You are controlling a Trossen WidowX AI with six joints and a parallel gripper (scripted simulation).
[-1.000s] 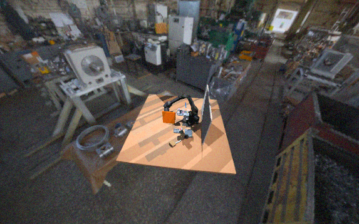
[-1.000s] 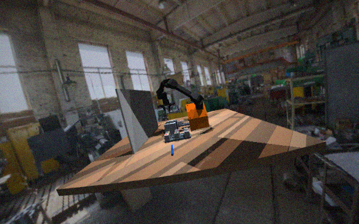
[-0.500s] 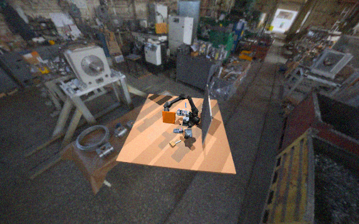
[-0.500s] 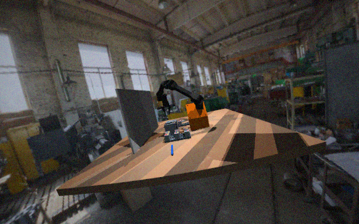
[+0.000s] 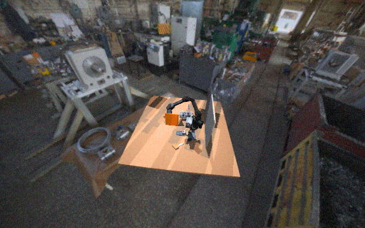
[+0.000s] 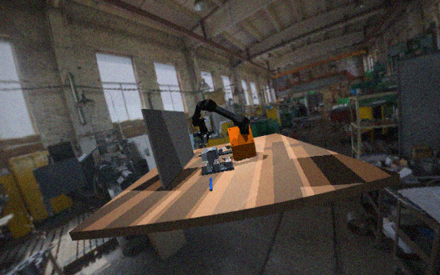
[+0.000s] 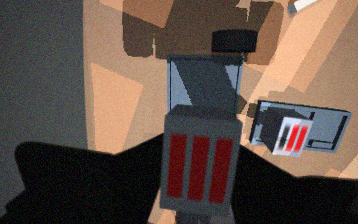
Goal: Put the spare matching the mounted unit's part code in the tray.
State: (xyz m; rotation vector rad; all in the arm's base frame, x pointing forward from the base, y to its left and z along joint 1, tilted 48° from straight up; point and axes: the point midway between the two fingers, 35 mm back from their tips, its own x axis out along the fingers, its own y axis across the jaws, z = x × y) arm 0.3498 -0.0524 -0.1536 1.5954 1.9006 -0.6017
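The grey tray lies 1 cm behind my gripper tip and 12 cm below it. From my gripper tip the other things lie so: blue pen (14 cm behind, 58 cm to the left, 12 cm below); tall grey panel (17 cm ahead, 22 cm to the left, 10 cm above); tan piece (17 cm behind, 21 cm to the right, 11 cm below).
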